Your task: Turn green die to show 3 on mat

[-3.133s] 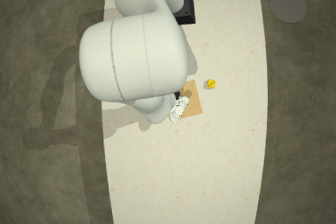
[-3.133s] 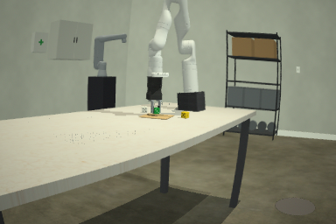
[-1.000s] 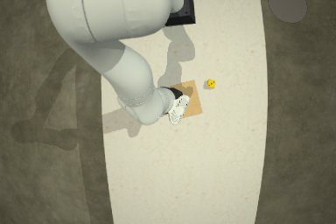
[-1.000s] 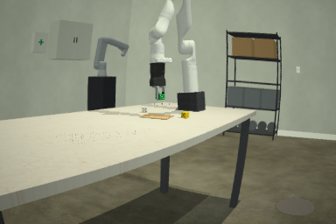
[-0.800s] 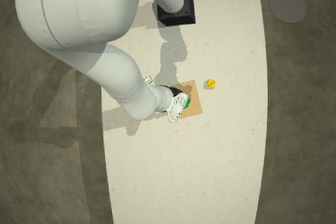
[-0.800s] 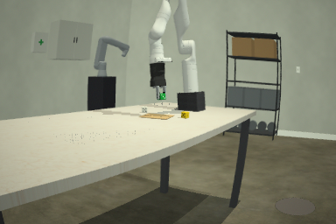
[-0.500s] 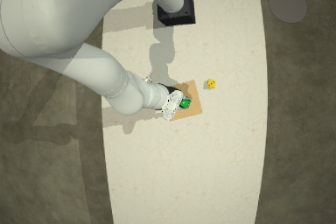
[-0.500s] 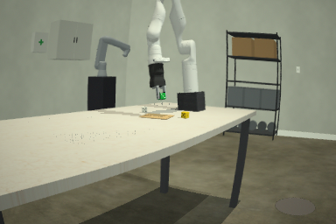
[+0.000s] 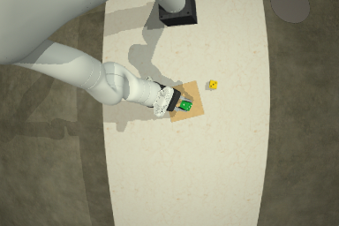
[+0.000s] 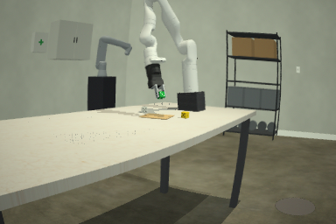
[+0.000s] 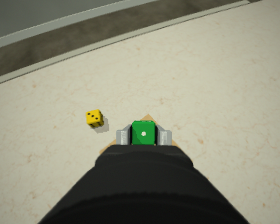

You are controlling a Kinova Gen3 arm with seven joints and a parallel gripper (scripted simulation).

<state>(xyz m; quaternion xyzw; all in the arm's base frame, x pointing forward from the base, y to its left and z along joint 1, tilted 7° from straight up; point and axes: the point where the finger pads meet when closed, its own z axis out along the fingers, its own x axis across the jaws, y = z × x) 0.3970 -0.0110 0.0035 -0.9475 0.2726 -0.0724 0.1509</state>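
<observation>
Now: the tan mat 110 mm below my hand, 20 mm to the right of it and 10 mm behind it. The rest, counted from my hand: white die 150 mm to the right, 110 mm behind, 100 mm below; green die right at my hand; yellow die 110 mm to the left, 100 mm below, 60 mm behind.
</observation>
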